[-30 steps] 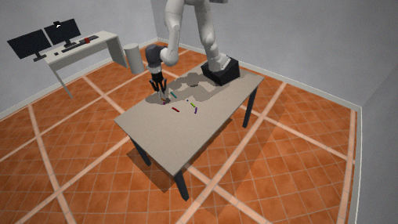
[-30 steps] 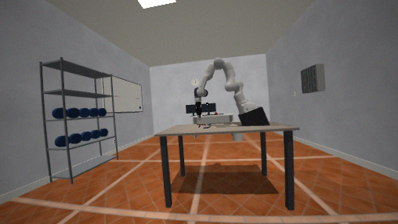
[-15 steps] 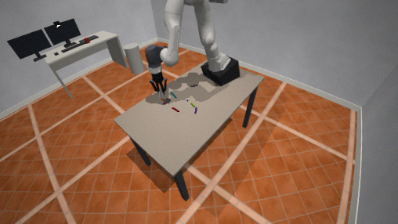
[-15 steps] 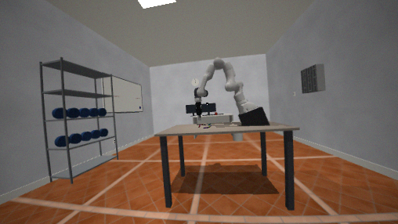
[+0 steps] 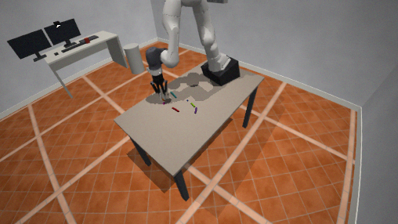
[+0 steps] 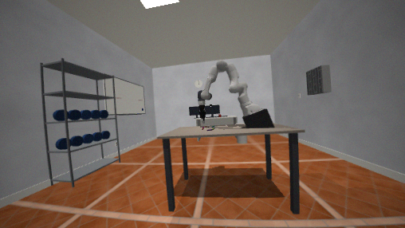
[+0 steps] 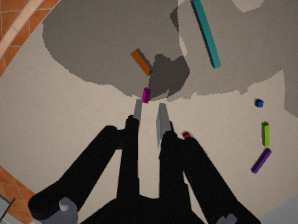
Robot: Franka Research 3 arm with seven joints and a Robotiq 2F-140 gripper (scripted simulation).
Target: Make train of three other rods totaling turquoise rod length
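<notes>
Right now my hand is 1 cm to the left of the magenta rod and 8 cm above it. Round my hand: orange rod 2 cm behind, 5 cm to the right, 8 cm below; then red rod 2 cm behind, 12 cm to the left, 8 cm below; then turquoise rod 12 cm behind, 4 cm to the right, 8 cm below.
</notes>
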